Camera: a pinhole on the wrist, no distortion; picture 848 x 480 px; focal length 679.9 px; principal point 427.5 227.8 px. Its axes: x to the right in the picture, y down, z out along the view. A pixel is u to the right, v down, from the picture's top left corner.
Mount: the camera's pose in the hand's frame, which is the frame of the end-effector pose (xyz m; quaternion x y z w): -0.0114 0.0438 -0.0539 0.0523 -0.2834 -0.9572 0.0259
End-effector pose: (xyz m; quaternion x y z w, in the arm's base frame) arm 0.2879 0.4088 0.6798 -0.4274 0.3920 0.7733 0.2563
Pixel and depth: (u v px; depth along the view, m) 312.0 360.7 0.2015
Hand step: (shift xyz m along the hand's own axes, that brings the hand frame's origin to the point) 0.0002 0.1223 0.1385
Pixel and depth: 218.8 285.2 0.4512
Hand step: 0.0751 0.2664 0.3550
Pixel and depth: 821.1 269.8 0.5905
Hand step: -0.4180 0.3049 0.4292
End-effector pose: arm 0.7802 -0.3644 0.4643 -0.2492 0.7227 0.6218 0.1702
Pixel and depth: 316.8 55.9 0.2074
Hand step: -0.0027 0.2024 0.0933
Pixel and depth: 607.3 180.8 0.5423
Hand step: -0.2168 0.3566 0.3656
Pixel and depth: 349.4 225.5 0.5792
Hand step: -0.0119 0.3634 0.4337
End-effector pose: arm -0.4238 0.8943 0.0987 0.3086 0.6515 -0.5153 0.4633
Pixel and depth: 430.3 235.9 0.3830
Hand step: -0.0568 0.2466 0.2678
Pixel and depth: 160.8 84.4 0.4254
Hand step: 0.1037 0.3619 0.2662
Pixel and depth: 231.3 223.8 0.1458
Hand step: 0.0136 0.1266 0.0708
